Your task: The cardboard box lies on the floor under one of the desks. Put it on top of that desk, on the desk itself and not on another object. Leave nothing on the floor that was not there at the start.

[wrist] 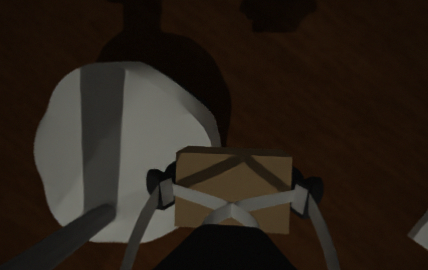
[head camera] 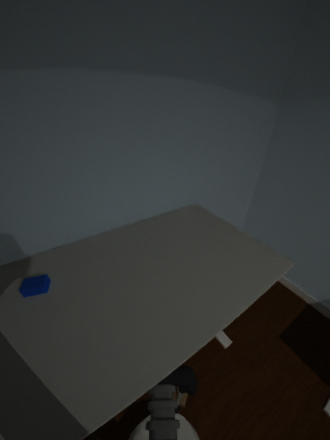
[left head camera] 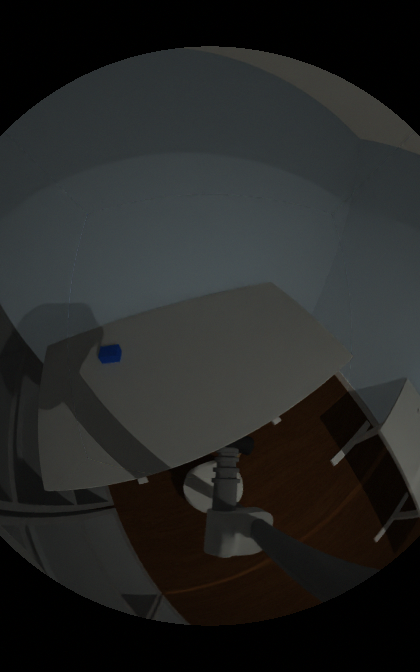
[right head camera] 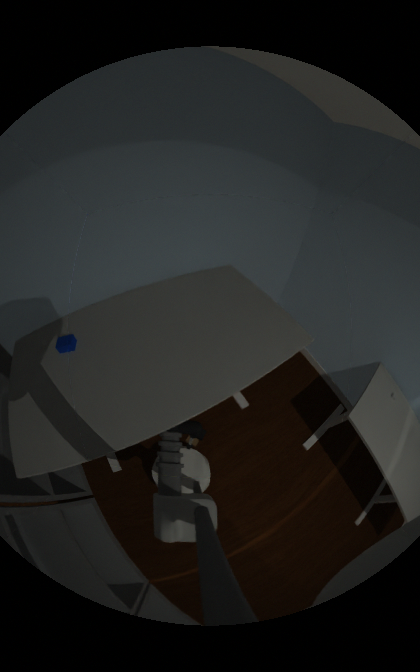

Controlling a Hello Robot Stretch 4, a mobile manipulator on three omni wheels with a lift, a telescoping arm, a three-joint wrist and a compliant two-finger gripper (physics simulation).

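Frame: origin at the robot's base, x ahead, y left, z up, level; centimetres.
Seen in the pictures: gripper, fingertip midpoint: (wrist: pixel 232 179); robot's base, link origin: (wrist: pixel 148 146).
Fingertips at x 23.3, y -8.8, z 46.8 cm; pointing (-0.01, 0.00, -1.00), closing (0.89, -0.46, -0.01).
Note:
Offsets run from my fingertips to a thing's top centre. Level surfaces: height alone.
The cardboard box @[dx +0.0, dy +0.0, dz +4.4 cm] (wrist: pixel 234 172) is tan and sits between the two fingertips of my gripper (wrist: pixel 232 179), which is shut on it. In the wrist view the box is off the floor, with dark shadows on the floor farther up the view. In the head camera view a small tan part of the box (head camera: pixel 183 399) shows beside the dark wrist parts, close to the front edge of the grey desk @[dz +45.5 cm] (head camera: pixel 150 280) (left head camera: pixel 210 370) (right head camera: pixel 165 350). I cannot tell the box's height against the desk top. The rest of the box is hidden by the wrist there.
A blue block @[dx +26.7, dy +60.7, dz +50.0 cm] (head camera: pixel 35 286) (left head camera: pixel 110 353) (right head camera: pixel 66 343) lies on the desk's left part. A white rounded object (wrist: pixel 155 125) (right head camera: pixel 197 467) stands below and beside the gripper. Another desk (left head camera: pixel 400 430) (right head camera: pixel 382 425) stands at the right. Walls meet behind the first desk.

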